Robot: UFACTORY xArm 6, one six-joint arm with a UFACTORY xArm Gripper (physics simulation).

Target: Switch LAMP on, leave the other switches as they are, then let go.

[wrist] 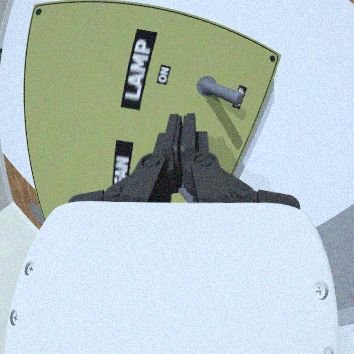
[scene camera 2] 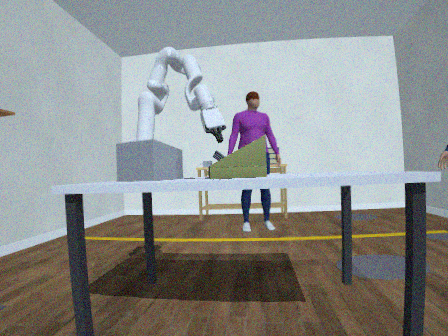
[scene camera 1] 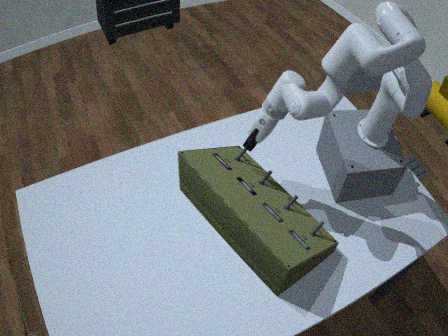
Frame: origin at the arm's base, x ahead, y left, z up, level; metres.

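Seen in the pictures: gripper, fingertip midpoint: (wrist: 184, 132) (scene camera 2: 220, 141) (scene camera 1: 247, 147); arm's base, link origin: (wrist: 338, 331) (scene camera 2: 144, 146) (scene camera 1: 372, 133).
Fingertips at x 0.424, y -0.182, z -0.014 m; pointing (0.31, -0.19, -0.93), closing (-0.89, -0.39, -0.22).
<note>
Pixels of each thing's top centre, then the offset from my fingertips to it. "pt": a spot on its surface instead.
- LAMP label, top centre: (wrist: 134, 69) dx +0.074, dy -0.027, dz -0.041 m
- mark, surface spot: (wrist: 163, 74) pt dx +0.050, dy -0.028, dz -0.058 m
- grey LAMP lever, top centre: (wrist: 219, 91) (scene camera 1: 242, 149) dx -0.008, dy -0.032, dz -0.042 m
- FAN label, top centre: (wrist: 118, 172) (scene camera 1: 246, 185) dx +0.066, dy +0.093, dz -0.041 m
The olive wedge-shaped switch panel (scene camera 1: 270, 235) (scene camera 2: 250, 162) (wrist: 75, 100) stands on the white table. The LAMP label (wrist: 139, 69) and its ON mark (wrist: 163, 74) show in the wrist view. The grey LAMP lever (wrist: 222, 92) (scene camera 1: 241, 154) leans toward the OFF mark and partly covers it. My gripper (wrist: 184, 132) (scene camera 1: 246, 148) (scene camera 2: 220, 141) is shut and empty, above the panel. In the wrist view its tips are below and left of the LAMP lever, apart from it; in scene camera 1 they overlap the lever's tip.
Three other levers (scene camera 1: 266, 177) (scene camera 1: 292, 201) (scene camera 1: 317, 229) stand in a row along the panel, leaning the same way as LAMP. The FAN label (wrist: 122, 162) is beside my fingers in the wrist view. The grey robot base block (scene camera 1: 370, 182) (scene camera 2: 167, 162) stands behind the panel's lever side.
</note>
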